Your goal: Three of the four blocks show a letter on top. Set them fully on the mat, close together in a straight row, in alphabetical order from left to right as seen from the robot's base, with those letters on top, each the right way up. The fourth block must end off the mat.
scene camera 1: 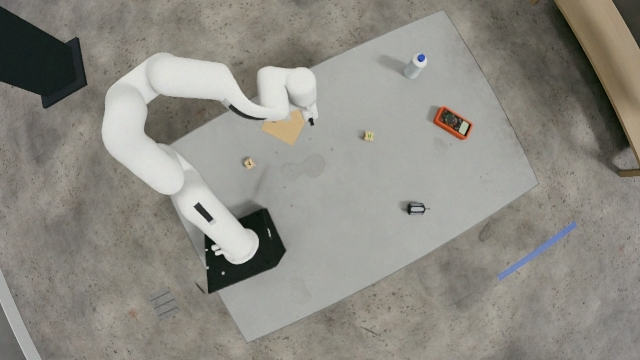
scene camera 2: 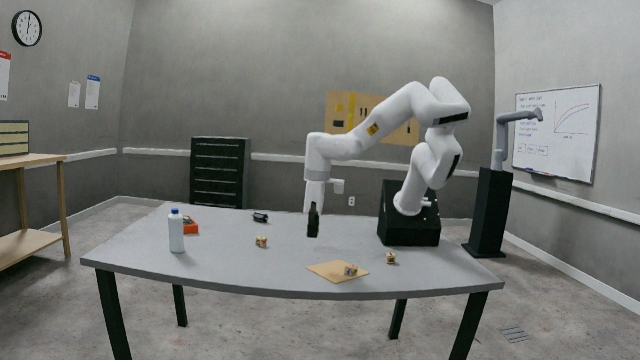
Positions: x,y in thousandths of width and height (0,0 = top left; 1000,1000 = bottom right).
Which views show the tan mat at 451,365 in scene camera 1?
Scene camera 1 and scene camera 2: all of them.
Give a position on a tan mat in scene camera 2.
At 521,754
